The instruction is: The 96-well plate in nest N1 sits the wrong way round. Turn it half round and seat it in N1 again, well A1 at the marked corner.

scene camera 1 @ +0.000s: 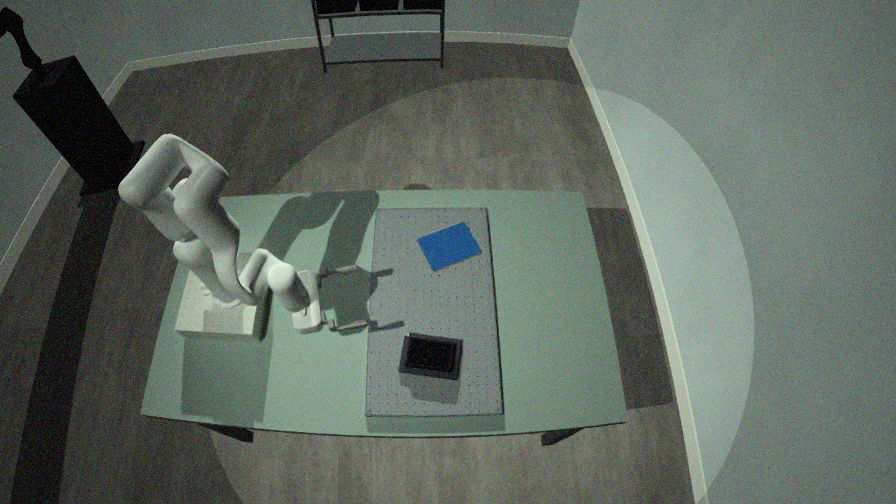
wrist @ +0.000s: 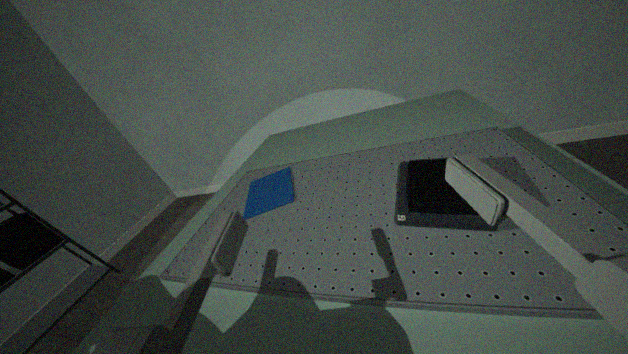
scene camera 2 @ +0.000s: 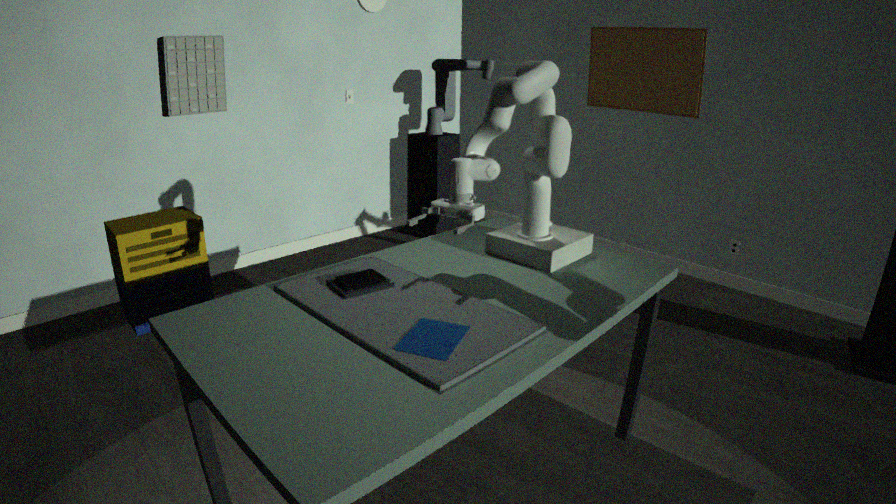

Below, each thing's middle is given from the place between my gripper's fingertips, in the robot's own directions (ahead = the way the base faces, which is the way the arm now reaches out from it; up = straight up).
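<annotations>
Flat blue rectangle [scene camera 2: 430, 338]: 27 cm ahead of my hand, 22 cm to the left of it, 16 cm below it. Going by their middles, the flat blue rectangle is the farthest from my hand of the things named here. Dark nest N1 [scene camera 1: 416, 371]: 16 cm ahead of my hand, 14 cm to the right of it and 16 cm below it. The black 96-well plate [scene camera 1: 426, 354] is 14 cm to the right of my hand, 16 cm ahead of it and 15 cm below it.
</annotations>
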